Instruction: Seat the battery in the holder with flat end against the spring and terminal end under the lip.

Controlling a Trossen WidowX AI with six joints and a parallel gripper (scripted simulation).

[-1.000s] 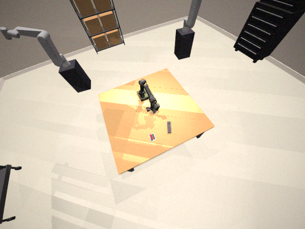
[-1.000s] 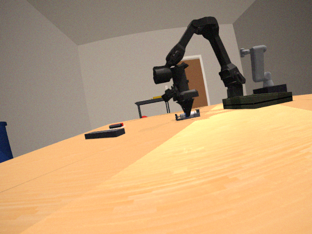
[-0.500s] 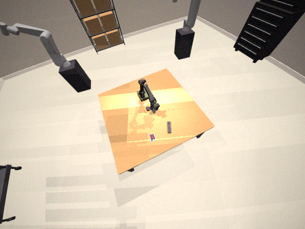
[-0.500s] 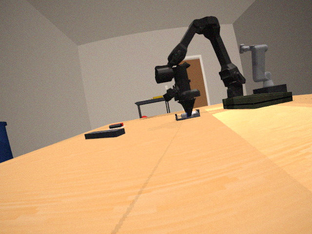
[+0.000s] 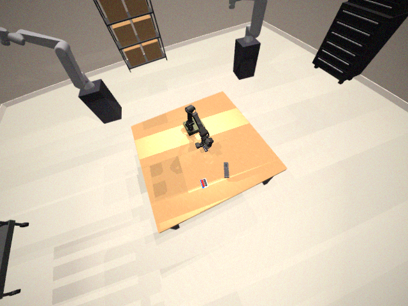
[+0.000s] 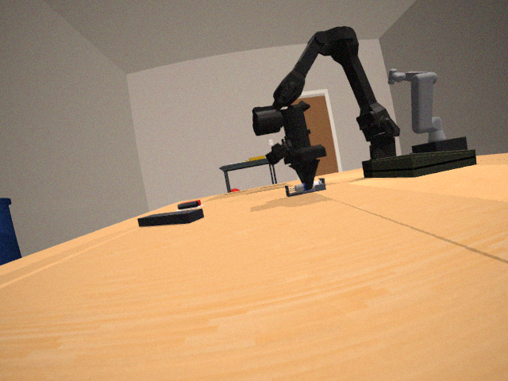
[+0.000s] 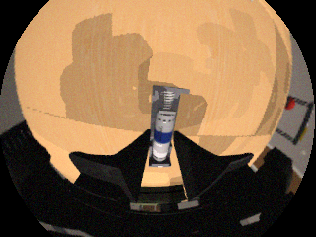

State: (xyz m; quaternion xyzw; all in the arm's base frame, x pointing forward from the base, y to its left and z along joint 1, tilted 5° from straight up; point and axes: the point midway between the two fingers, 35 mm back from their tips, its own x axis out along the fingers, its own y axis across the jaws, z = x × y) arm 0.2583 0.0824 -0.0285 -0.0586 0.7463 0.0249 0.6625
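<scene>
Right now the battery is 1 cm above my gripper tip.
</scene>
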